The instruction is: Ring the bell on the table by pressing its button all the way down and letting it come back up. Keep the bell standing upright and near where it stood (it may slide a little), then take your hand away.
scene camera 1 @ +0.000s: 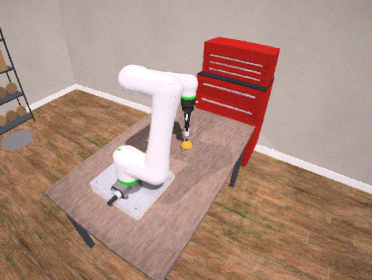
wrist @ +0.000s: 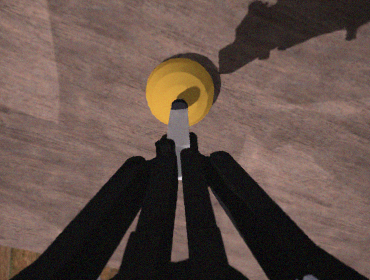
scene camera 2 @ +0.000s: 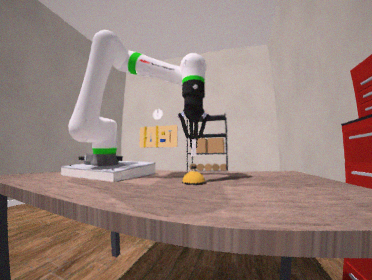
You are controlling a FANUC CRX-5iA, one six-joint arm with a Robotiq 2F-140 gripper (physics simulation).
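Places are measured from the arm's base along level axes (x ahead, y left, z up), in centimetres.
Where they show: gripper, between the fingertips: point(scene camera 1: 186, 134) point(wrist: 179, 123) point(scene camera 2: 193, 156); arm's base, origin of its link: point(scene camera 1: 129, 183) point(scene camera 2: 105, 164).
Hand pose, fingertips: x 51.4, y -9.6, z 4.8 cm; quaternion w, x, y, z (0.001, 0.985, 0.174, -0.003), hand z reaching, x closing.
Note:
Each offset is from my fingertips to the top centre of the thing. Level surfaces: height alone.
The bell @[dx +0.0, dy -0.1, dz -3.7 cm] point(scene camera 1: 186, 145) point(scene camera 2: 193, 178) point(wrist: 175, 85) is a yellow dome standing upright on the table @[dz -10.3 cm] point(scene camera 1: 210, 165) point(scene camera 2: 280, 200) point(wrist: 90, 165). Its small dark button @[dx +0.0, dy -0.1, dz -3.7 cm] point(scene camera 2: 193, 166) point(wrist: 179, 104) stands up at the top of the dome. My gripper point(scene camera 1: 187, 133) point(scene camera 2: 194, 153) point(wrist: 179, 123) is shut and empty, pointing straight down over the bell. In the scene camera 2 view the fingertips are a little above the button, with a small gap between them. In the wrist view the fingertips partly hide the button and the lower part of the dome.
The arm's pale base plate point(scene camera 1: 137, 207) point(scene camera 2: 90, 171) is on the same table. A red tool cabinet point(scene camera 1: 240, 60) point(scene camera 2: 360, 145) stands beyond the table's far end. A dark shelf rack point(scene camera 1: 16, 75) point(scene camera 2: 226, 145) stands away by the wall. The arm's shadow lies beside the bell.

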